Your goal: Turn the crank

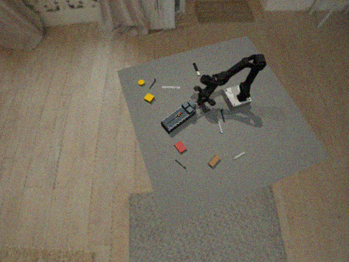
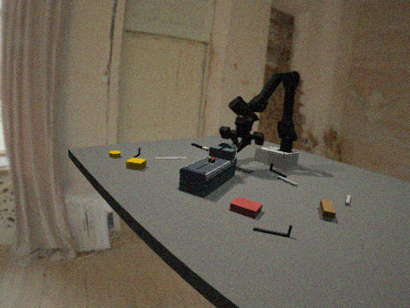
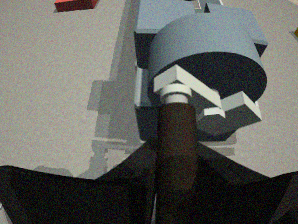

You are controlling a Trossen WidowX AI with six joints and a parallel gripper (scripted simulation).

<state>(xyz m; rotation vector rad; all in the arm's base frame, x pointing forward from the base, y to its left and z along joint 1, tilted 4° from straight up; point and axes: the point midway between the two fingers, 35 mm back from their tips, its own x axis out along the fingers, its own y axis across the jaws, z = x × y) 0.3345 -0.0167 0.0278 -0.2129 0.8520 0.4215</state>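
The dark handle is 20 mm above my gripper tip, 10 mm to the right of it and 10 mm behind it. Also, from my gripper tip: red pointer 140 mm ahead, 40 mm to the left; yellow block 340 mm ahead, 180 mm to the right, 70 mm below; red block 270 mm to the left, 190 mm ahead, 70 mm below.
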